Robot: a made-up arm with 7 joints. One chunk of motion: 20 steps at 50 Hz.
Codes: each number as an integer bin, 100 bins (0 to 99) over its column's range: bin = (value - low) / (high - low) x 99, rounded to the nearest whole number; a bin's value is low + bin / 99 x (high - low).
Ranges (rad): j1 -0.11..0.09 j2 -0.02..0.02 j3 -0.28..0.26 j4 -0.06..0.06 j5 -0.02..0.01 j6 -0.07..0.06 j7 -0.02..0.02
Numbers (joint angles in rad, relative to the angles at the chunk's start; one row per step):
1: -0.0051 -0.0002 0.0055 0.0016 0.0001 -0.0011 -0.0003
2: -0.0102 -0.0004 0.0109 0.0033 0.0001 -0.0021 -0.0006
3: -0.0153 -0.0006 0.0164 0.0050 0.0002 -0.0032 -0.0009
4: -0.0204 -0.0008 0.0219 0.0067 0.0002 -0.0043 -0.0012
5: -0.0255 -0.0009 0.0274 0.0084 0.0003 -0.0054 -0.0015
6: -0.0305 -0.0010 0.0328 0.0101 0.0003 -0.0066 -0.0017
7: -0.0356 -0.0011 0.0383 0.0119 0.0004 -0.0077 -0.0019
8: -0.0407 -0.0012 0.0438 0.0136 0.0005 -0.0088 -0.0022
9: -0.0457 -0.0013 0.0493 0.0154 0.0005 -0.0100 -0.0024
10: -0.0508 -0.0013 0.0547 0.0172 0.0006 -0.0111 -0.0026
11: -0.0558 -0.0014 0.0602 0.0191 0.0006 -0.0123 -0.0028
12: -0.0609 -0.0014 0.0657 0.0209 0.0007 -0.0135 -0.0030
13: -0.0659 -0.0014 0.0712 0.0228 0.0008 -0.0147 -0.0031
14: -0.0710 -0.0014 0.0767 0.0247 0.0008 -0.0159 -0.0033
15: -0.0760 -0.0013 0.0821 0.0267 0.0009 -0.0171 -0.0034
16: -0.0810 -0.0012 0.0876 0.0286 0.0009 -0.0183 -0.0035
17: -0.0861 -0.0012 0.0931 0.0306 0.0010 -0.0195 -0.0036
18: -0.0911 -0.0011 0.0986 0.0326 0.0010 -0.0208 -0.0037
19: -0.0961 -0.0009 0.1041 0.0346 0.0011 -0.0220 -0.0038
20: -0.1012 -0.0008 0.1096 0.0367 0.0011 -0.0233 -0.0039
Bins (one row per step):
1: 52 49 52 51 66 52 49
2: 49 49 53 52 66 52 48
3: 47 48 54 54 67 51 47
4: 44 48 55 55 67 50 47
5: 42 47 56 56 67 49 46
6: 39 47 57 58 67 48 45
7: 37 47 58 59 67 47 45
8: 34 47 59 61 68 47 44
9: 32 46 60 62 68 46 44
10: 29 46 61 64 68 45 43
11: 27 46 62 65 68 44 43
12: 24 46 63 67 68 43 42
13: 22 46 64 68 69 42 42
14: 19 46 65 70 69 41 41
15: 17 46 66 72 69 40 41
16: 14 47 67 73 69 39 41
17: 12 47 68 75 69 38 41
18: 9 47 69 76 69 37 40
19: 7 47 70 78 70 37 40
20: 4 48 71 80 70 36 40

